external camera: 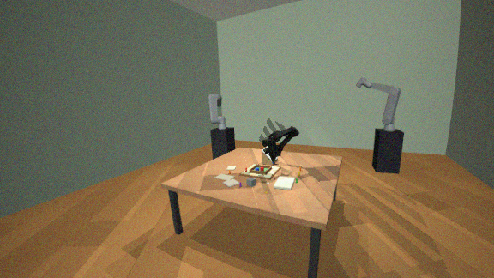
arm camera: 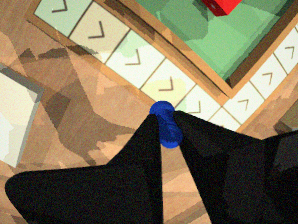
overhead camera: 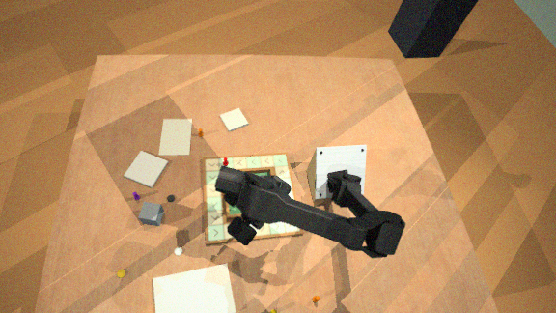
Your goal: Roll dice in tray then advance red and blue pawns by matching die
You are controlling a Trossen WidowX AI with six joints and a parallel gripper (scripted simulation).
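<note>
The red die is 10 mm behind my gripper tip, 110 mm to the right of it and 80 mm below it. From my gripper tip the other things lie so: red pawn 50 mm ahead, 240 mm to the right, 80 mm below; blue pawn 10 mm above; blue die 20 mm ahead, 140 mm to the right, 80 mm below.
</note>
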